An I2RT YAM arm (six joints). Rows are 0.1 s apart.
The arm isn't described. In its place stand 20 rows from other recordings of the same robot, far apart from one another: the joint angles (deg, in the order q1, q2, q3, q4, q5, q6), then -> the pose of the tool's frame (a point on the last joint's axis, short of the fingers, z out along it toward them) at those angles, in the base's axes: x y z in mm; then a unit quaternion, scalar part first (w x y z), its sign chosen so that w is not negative.
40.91 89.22 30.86 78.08 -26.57 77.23 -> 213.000 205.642 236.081 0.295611 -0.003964 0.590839 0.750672
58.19 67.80 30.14 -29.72 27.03 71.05 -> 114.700 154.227 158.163 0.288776 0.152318 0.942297 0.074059
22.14 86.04 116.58 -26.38 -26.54 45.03 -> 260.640 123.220 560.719 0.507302 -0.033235 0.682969 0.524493
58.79 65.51 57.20 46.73 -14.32 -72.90 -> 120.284 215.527 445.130 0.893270 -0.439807 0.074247 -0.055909
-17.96 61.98 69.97 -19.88 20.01 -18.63 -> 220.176 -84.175 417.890 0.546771 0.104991 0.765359 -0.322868
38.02 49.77 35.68 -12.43 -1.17 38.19 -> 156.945 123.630 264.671 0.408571 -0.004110 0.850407 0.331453
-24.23 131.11 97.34 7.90 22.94 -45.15 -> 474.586 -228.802 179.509 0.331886 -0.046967 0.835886 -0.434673
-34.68 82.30 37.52 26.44 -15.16 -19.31 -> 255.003 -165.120 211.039 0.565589 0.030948 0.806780 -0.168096
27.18 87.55 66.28 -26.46 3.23 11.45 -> 296.675 150.085 263.236 0.348832 -0.117518 0.924983 0.094406
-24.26 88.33 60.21 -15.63 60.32 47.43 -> 281.634 -160.851 251.473 0.425443 0.625584 0.529006 -0.384441
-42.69 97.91 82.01 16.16 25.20 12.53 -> 294.470 -292.256 366.056 0.627784 0.456085 0.538455 -0.328543
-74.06 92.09 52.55 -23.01 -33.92 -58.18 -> 102.726 -287.330 175.742 0.350988 0.059809 0.929849 -0.092799
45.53 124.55 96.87 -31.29 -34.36 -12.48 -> 313.406 347.941 181.670 0.164047 -0.515471 0.766797 0.345544
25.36 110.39 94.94 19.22 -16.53 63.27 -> 422.180 211.314 360.634 0.448248 0.120455 0.673776 0.574970
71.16 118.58 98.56 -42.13 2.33 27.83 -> 146.110 423.736 220.953 0.171279 -0.353708 0.903666 0.170124
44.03 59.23 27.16 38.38 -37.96 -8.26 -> 147.167 172.724 272.316 0.603774 -0.495476 0.459538 0.422829
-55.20 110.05 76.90 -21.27 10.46 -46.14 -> 229.752 -341.894 189.105 0.125697 0.102655 0.943057 -0.290355
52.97 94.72 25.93 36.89 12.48 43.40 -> 173.941 217.803 112.438 0.392645 -0.019896 0.870391 0.296402
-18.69 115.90 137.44 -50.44 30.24 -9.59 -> 404.312 -155.700 446.119 0.420951 0.198117 0.818235 -0.337700
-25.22 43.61 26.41 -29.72 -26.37 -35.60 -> 145.121 -50.872 203.117 0.415688 -0.165325 0.894353 0.002031
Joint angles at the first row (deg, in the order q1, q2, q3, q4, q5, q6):
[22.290 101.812 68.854 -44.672 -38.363 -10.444]
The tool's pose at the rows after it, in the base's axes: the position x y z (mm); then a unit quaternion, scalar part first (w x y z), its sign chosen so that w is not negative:
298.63 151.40 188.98 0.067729 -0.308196 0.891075 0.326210
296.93 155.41 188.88 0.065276 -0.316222 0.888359 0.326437
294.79 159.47 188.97 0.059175 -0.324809 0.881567 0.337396
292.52 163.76 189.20 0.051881 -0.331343 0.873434 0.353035
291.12 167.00 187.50 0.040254 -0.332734 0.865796 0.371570
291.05 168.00 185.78 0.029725 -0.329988 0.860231 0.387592
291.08 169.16 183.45 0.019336 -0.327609 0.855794 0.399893
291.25 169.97 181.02 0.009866 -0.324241 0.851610 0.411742
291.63 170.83 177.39 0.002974 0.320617 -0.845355 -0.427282
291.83 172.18 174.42 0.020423 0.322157 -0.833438 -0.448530
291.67 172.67 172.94 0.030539 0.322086 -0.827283 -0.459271
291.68 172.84 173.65 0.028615 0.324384 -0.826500 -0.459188
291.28 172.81 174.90 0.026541 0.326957 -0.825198 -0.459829
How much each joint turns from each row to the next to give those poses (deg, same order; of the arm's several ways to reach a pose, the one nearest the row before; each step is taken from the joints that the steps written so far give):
[0.910 -0.034 -0.049 0.083 1.179 -0.316]
[0.745 0.126 0.144 -0.174 -0.010 -0.335]
[0.669 0.221 0.216 -0.514 -1.386 -0.614]
[0.670 0.239 0.210 -0.467 -1.956 -0.384]
[0.415 0.623 0.211 -0.581 -2.378 -0.206]
[-0.002 0.650 0.261 -0.667 -2.102 -0.151]
[0.055 0.736 0.264 -0.647 -1.648 -0.195]
[-0.002 0.701 0.191 -0.507 -1.591 -0.118]
[-0.043 1.049 0.311 -0.843 -2.119 -0.482]
[0.000 1.472 0.958 -2.345 -2.939 -1.988]
[-0.005 0.780 0.527 -1.503 -1.493 -1.151]
[0.027 -0.091 0.053 0.009 0.028 -0.206]
[0.021 -0.220 0.001 -0.078 -0.064 -0.276]

